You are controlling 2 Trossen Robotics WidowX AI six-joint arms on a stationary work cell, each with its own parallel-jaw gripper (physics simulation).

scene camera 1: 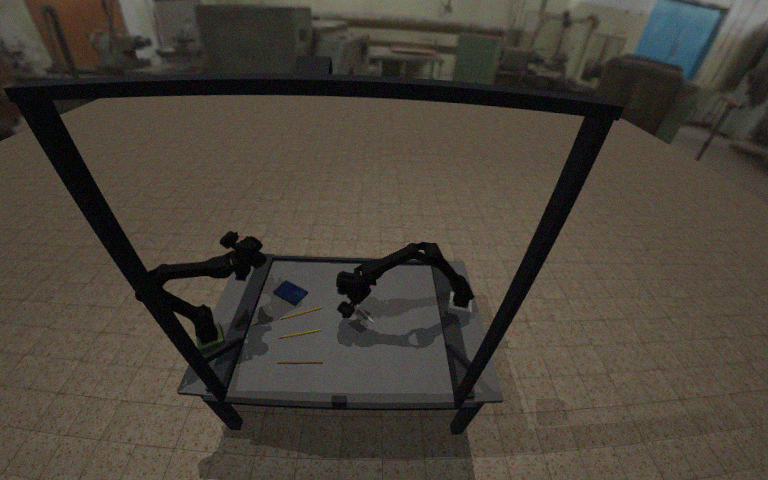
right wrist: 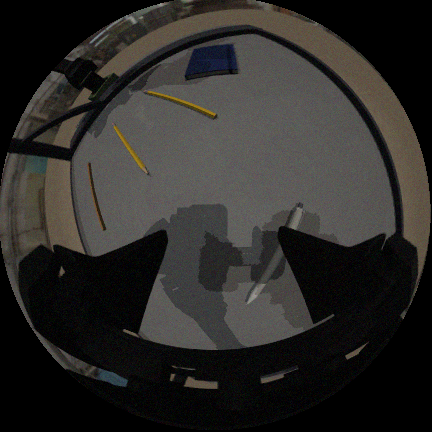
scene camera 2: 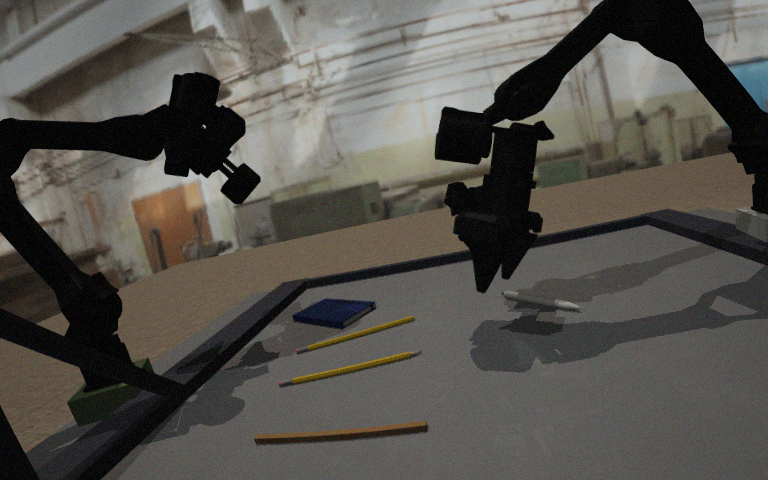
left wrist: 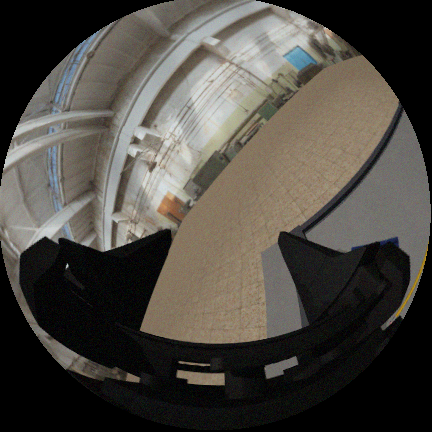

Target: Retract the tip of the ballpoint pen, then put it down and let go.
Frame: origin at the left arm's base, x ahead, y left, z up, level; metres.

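Seen in the pictures: left gripper, fingertip midpoint: (scene camera 2: 225,164) (left wrist: 226,236); right gripper, fingertip midpoint: (right wrist: 223,234) (scene camera 2: 494,285); left arm's base, origin of the base link: (scene camera 1: 208,335) (right wrist: 98,85); right arm's base, origin of the base link: (scene camera 1: 460,301).
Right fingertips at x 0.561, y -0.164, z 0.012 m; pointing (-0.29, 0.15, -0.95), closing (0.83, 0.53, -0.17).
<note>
Pixels of each thing's top centre, then the offset from my right fingertips to it. Level surfaces: height alone.
- pale grey-white ballpoint pen, middle of its top: (right wrist: 277,263) (scene camera 2: 538,295) (scene camera 1: 364,311) dx +0.071, dy -0.007, dz -0.039 m
- table, its level: dz -0.053 m
- blue notebook, middle of its top: (scene camera 2: 332,308) (right wrist: 211,55) (scene camera 1: 290,291) dx -0.180, dy +0.260, dz -0.040 m
- orange-brown stick, middle of its top: (scene camera 2: 334,432) (right wrist: 91,192) (scene camera 1: 300,361) dx -0.265, dy -0.098, dz -0.045 m
The pale grey-white ballpoint pen (scene camera 1: 365,314) (scene camera 2: 540,301) (right wrist: 274,260) lies on the table (scene camera 1: 396,367) (scene camera 2: 566,430). In the right wrist view its dark end points up and its pale pointed end down; whether the writing tip is out is too small to tell. My right gripper (scene camera 2: 493,284) (right wrist: 223,234) is open and empty. It points down above the table, with its fingertips left of the pen in scene camera 2. In the right wrist view the right-hand finger is close beside the pen's image. My left gripper (left wrist: 226,236) is open and empty, raised high at the left, away from the pen.
A blue notebook (scene camera 1: 290,292) (scene camera 2: 334,313) (right wrist: 212,60) lies at the back left. Two yellow pencils (scene camera 2: 356,335) (scene camera 2: 351,369) and an orange-brown stick (scene camera 2: 339,434) lie in front of it. Dark frame posts (scene camera 1: 84,186) (scene camera 1: 543,243) rise at both sides.
</note>
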